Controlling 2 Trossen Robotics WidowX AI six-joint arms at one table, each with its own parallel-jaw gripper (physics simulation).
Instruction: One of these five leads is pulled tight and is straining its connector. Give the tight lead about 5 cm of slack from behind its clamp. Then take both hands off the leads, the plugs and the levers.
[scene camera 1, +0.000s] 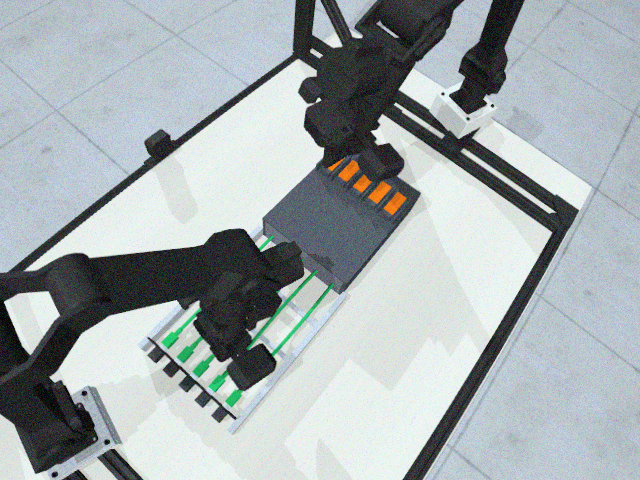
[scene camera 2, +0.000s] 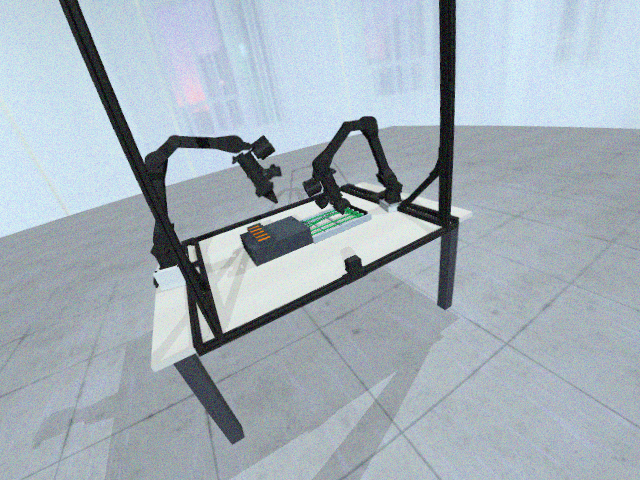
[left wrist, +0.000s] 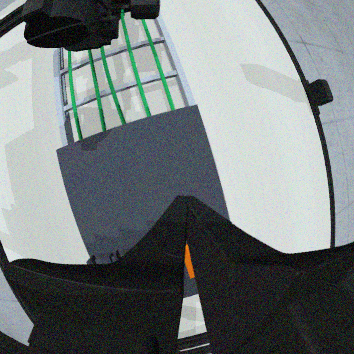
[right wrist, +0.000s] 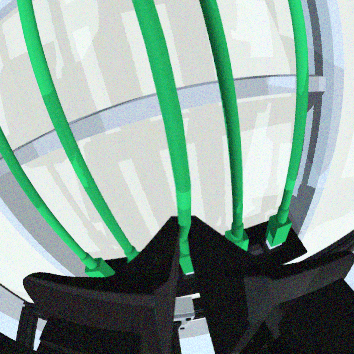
Observation:
My left gripper (scene camera 1: 325, 166) is shut, holding nothing. I also see my right gripper (scene camera 1: 219, 351) and a lead (right wrist: 150, 27).
My left gripper is seen too in scene camera 2 (scene camera 2: 277, 203) and in the left wrist view (left wrist: 183, 203). My right gripper also shows in the left wrist view (left wrist: 102, 27) and in the right wrist view (right wrist: 182, 222).

